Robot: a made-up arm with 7 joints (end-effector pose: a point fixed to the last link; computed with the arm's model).
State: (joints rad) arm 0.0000 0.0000 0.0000 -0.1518 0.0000 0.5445 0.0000
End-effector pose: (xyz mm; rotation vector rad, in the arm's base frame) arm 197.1 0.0 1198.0 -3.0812 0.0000 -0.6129
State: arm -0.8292 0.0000 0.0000 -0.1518 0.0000 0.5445 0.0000
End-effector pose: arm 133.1 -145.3 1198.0 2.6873 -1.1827 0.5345
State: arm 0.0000 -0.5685 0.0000 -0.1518 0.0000 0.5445 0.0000
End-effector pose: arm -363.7 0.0 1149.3 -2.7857 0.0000 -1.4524
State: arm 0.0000 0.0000 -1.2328 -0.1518 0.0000 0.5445 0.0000
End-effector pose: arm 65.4 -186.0 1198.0 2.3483 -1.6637 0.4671
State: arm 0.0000 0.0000 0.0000 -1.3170 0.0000 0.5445 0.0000
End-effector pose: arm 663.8 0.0 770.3 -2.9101 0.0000 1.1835
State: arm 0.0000 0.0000 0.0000 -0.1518 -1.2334 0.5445 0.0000
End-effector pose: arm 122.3 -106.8 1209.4 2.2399 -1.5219 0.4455
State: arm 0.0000 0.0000 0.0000 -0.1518 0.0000 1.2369 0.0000
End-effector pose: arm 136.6 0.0 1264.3 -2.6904 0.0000 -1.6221
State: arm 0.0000 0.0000 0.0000 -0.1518 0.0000 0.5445 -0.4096
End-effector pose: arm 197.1 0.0 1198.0 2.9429 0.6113 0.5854
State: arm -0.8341 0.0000 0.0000 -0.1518 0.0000 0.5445 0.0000
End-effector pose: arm 132.4 -146.0 1198.0 2.6837 -1.1890 0.5338
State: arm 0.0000 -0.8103 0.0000 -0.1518 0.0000 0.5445 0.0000
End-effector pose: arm -577.2 0.0 1035.0 -2.5902 0.0000 -1.7778
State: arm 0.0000 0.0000 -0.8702 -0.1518 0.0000 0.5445 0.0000
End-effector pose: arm 127.1 -150.7 1198.0 2.6567 -1.2349 0.5285
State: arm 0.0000 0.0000 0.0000 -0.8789 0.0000 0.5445 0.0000
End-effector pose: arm 551.6 0.0 993.7 -3.0978 0.0000 0.5228
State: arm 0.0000 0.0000 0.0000 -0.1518 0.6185 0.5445 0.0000
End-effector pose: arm 176.4 65.6 1201.1 -2.7556 -0.8438 -0.5481
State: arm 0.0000 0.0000 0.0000 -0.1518 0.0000 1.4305 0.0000
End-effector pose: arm 113.0 0.0 1274.0 -2.5211 0.0000 -1.8745
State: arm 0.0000 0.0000 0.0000 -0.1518 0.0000 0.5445 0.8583
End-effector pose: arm 197.1 0.0 1198.0 -2.6657 1.2198 -0.5302
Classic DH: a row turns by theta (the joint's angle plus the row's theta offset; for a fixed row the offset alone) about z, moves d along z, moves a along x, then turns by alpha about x. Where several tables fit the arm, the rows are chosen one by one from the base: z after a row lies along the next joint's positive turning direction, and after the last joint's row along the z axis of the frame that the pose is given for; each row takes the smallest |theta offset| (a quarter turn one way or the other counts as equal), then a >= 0, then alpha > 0; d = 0 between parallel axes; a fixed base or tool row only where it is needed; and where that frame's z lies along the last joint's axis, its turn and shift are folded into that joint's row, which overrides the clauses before.
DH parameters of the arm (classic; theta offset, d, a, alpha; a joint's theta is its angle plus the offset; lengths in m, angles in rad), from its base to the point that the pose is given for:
joint 1: 0 0.2138 0 -1.5708
joint 2: 0 0 0 1.5708
joint 3: 0 0.4162 0.1059 1.5708
joint 4: 0 0 -0.1089 -1.5708
joint 5: 0 0.5067 0 1.5708
joint 6: 0 0 0.1323 1.5708
joint 7: 0 0 0 0

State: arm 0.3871 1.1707 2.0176 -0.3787 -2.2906 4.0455 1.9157
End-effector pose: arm 580.4 406.3 661.8 -0.3167 -0.2512 -0.6921
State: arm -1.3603 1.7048 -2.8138 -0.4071 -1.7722 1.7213 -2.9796
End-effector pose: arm 122.3 -1064.0 314.0 1.0547 1.0914 1.1998
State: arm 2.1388 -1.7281 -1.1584 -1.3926 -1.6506 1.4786 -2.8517
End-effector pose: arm 918.0 -212.2 385.9 -0.0858 2.9028 0.3432
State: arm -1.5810 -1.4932 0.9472 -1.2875 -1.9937 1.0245 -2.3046
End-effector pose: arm 508.3 679.8 706.2 1.1007 -0.9971 -1.7238
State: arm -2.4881 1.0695 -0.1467 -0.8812 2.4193 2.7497 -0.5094
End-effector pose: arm -834.7 -441.8 145.5 -1.0338 -1.8588 1.8633
